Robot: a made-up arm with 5 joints. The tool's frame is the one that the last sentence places.
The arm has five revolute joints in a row. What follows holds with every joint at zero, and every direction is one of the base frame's. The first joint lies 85.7 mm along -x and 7.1 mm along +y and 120.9 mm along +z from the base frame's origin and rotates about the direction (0.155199, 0.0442, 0.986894). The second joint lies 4.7 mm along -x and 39.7 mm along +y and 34.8 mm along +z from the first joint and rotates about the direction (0.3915, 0.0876, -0.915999). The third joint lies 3.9 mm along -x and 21.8 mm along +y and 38.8 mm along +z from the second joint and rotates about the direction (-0.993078, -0.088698, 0.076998). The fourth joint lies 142.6 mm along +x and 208.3 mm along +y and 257.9 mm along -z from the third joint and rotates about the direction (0.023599, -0.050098, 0.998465). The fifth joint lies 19.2 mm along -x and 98.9 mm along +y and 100.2 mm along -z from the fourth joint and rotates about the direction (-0.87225, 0.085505, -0.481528). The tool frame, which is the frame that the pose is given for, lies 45.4 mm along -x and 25.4 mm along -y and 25.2 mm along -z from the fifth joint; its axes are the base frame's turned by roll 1.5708, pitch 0 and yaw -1.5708 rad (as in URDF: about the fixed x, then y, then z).
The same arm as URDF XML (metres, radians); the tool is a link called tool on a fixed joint. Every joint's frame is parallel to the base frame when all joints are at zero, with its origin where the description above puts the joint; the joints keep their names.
<robot name="arm">
<joint name="tool_joint" type="fixed"><parent link="link5"/><child link="tool"/><origin xyz="-0.0454 -0.0254 -0.0252" rpy="1.5708 0 -1.5708"/></joint>
<joint name="joint 5" type="continuous"><parent link="link4"/><child link="link5"/><origin xyz="-0.0192 0.0989 -0.1002"/><axis xyz="-0.87225 0.085505 -0.481528"/></joint>
<joint name="joint 4" type="continuous"><parent link="link3"/><child link="link4"/><origin xyz="0.1426 0.2083 -0.2579"/><axis xyz="0.023599 -0.050098 0.998465"/></joint>
<joint name="joint 3" type="continuous"><parent link="link2"/><child link="link3"/><origin xyz="-0.0039 0.0218 0.0388"/><axis xyz="-0.993078 -0.088698 0.076998"/></joint>
<joint name="joint 2" type="continuous"><parent link="link1"/><child link="link2"/><origin xyz="-0.0047 0.0397 0.0348"/><axis xyz="0.3915 0.0876 -0.915999"/></joint>
<joint name="joint 1" type="continuous"><parent link="base"/><child link="link1"/><origin xyz="-0.0857 0.0071 0.1209"/><axis xyz="0.155199 0.0442 0.986894"/></joint>
<link name="base"/>
<link name="link1"/>
<link name="link2"/>
<link name="link3"/>
<link name="link4"/>
<link name="link5"/>
<link name="tool"/>
</robot>

